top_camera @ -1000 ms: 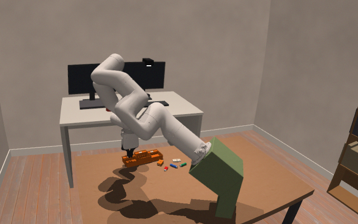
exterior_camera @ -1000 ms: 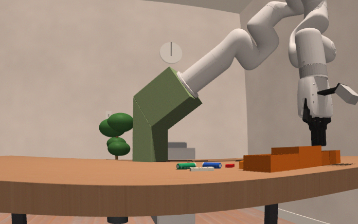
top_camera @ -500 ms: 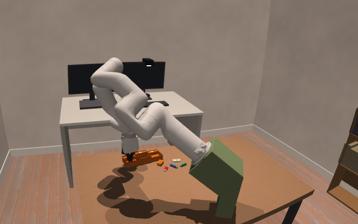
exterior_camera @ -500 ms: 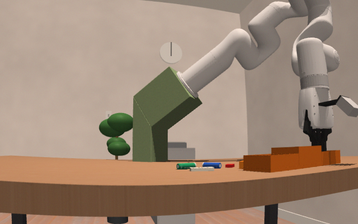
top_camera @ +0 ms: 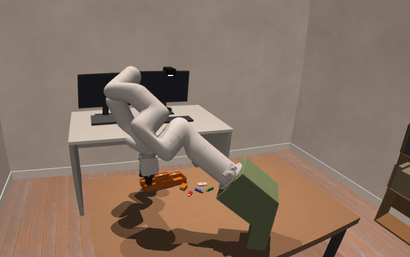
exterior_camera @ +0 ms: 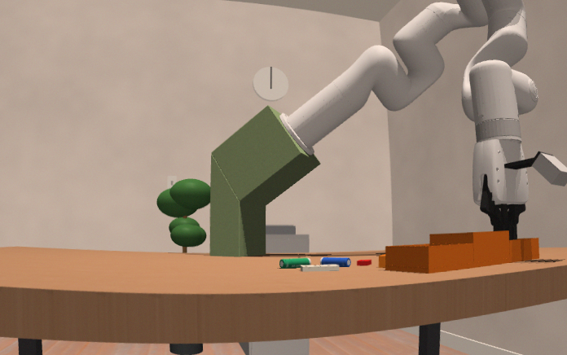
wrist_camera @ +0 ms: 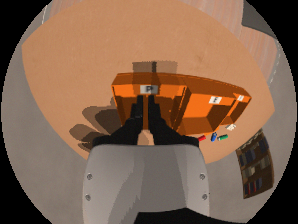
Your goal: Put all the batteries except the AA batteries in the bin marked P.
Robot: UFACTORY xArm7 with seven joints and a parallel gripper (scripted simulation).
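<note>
The orange block-shaped battery lies 4 cm behind my hand, 18 cm to the right of it and 3 cm below it. From my hand the other things lie so: blue battery 7 cm behind, 26 cm to the right, 3 cm below; small red battery 10 cm behind, 21 cm to the right, 3 cm below; flat white piece 1 cm behind, 30 cm to the right, 3 cm below.
</note>
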